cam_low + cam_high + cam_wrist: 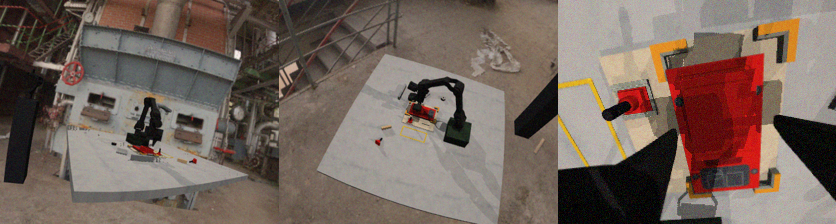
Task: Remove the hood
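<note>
Right now the red hood is 20 mm below my gripper tip. The rest, counted from my gripper tip: wooden block (230 mm to the left, 180 mm ahead, 50 mm below); grey bar (170 mm ahead, 140 mm to the right, 50 mm below).
</note>
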